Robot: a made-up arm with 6 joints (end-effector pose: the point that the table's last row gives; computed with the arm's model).
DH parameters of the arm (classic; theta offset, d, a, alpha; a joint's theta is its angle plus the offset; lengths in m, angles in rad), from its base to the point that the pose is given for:
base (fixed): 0.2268 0 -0.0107 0
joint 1: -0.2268 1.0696 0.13 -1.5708
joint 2: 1.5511 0 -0.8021 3.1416
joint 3: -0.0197 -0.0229 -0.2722 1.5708
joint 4: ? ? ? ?
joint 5: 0 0.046 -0.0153 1.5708
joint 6: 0 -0.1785 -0.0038 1.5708
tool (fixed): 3.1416 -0.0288 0 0
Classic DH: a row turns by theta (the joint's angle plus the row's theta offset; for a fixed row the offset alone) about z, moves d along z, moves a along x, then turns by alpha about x.
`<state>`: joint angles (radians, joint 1 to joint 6).
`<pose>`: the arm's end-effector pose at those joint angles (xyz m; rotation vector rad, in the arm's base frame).
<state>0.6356 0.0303 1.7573 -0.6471 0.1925 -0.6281</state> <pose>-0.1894 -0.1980 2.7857 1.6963 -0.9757 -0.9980</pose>
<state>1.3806 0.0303 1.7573 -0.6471 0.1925 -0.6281</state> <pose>-0.0094 -0.2675 2.7857 1.8404 -0.2771 -0.4954</pose>
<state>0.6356 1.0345 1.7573 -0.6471 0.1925 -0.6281</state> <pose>1.1212 0.7689 2.3199 0.6911 -0.6254 -1.1106</pose>
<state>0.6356 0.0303 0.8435 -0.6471 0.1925 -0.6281</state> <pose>0.5179 0.3238 2.7455 0.7805 -0.6594 -1.1093</pose>
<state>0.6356 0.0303 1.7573 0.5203 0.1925 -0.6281</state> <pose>-0.2689 -0.2244 2.7732 1.0716 -1.8958 -1.8792</pose>
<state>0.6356 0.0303 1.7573 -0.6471 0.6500 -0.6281</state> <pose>-0.2055 -0.2650 2.7433 2.1557 -0.8402 -1.1405</pose>
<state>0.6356 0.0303 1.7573 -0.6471 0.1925 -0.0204</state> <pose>-0.1904 -0.2146 2.7807 1.4092 -1.3525 -1.5584</pose>
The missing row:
joint 4: 0 -0.79 0.0074 -1.5708
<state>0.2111 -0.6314 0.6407 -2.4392 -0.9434 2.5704</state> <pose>-0.4603 0.0296 2.6910 -0.6960 2.4325 1.4011</pose>
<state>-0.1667 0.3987 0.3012 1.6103 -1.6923 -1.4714</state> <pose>1.1576 -0.3590 2.0717 2.2513 -0.2738 1.8430</pose>
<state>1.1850 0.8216 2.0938 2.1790 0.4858 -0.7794</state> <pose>0.1433 0.7032 2.6186 -0.0806 2.5912 1.2624</pose>
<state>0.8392 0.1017 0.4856 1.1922 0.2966 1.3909</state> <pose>0.5559 0.7577 2.5471 0.6980 1.8249 0.1987</pose>
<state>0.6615 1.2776 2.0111 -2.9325 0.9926 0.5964</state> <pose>1.1102 0.9406 1.9660 0.2351 0.8607 -1.1207</pose>
